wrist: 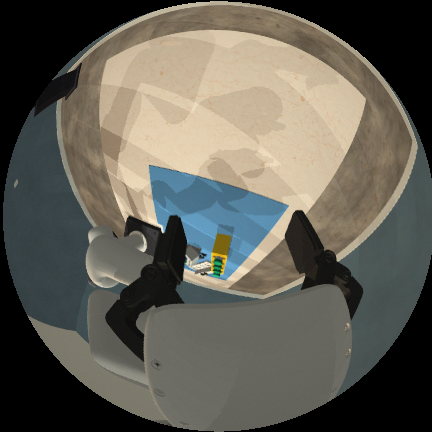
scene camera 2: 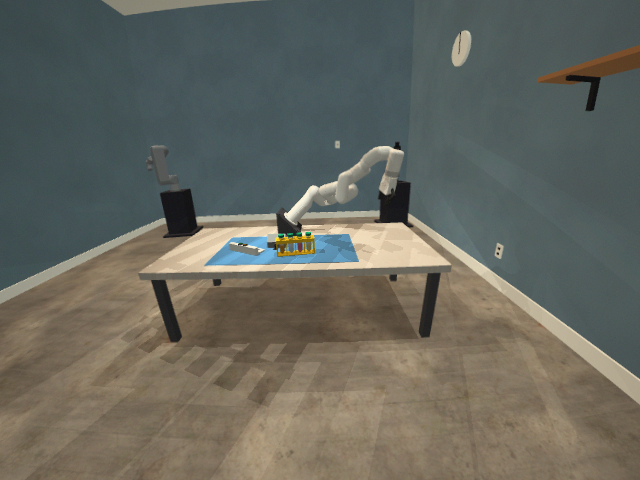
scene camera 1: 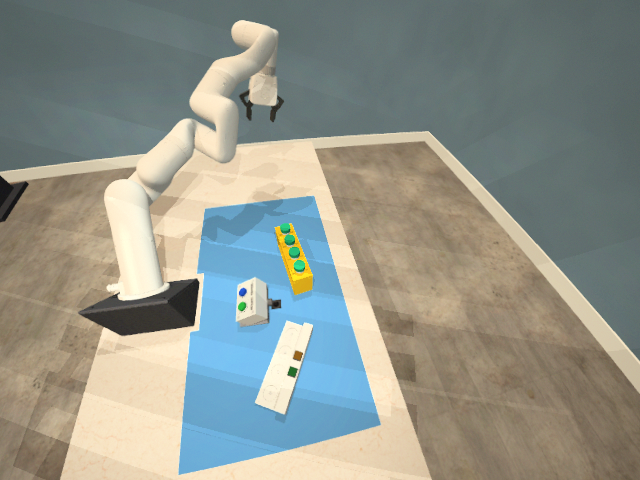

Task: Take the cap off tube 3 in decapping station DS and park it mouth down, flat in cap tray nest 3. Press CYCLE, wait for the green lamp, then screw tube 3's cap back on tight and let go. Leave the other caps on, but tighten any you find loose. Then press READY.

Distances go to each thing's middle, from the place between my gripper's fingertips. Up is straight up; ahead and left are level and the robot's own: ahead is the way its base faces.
The grey box [scene camera 1: 253,303] is 160 mm behind my hand, 630 mm to the right of it and 240 mm below it.
